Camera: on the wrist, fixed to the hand. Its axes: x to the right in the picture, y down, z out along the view.
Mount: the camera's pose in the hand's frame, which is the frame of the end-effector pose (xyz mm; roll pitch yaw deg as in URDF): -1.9 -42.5 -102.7 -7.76 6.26 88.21
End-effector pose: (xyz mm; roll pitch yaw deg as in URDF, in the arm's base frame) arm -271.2 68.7 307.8 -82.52 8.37 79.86
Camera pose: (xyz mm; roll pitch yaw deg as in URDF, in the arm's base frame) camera -165.1 52.1 336.5 72.06 83.30 -110.62
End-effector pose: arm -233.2 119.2 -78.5 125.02 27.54 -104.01
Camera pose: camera -130.2 83.7 -56.2 123.69 -49.69 -152.03
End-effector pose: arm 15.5 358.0 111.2 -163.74 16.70 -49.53
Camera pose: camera 44.1 343.0 217.6 155.79 10.09 -140.70
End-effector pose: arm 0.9 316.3 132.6 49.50 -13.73 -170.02
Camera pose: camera -11.7 262.8 36.0 -24.58 -42.26 -69.72
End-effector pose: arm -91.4 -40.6 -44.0 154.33 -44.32 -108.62
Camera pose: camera 4.0 -16.7 7.7 -139.05 -23.57 139.12
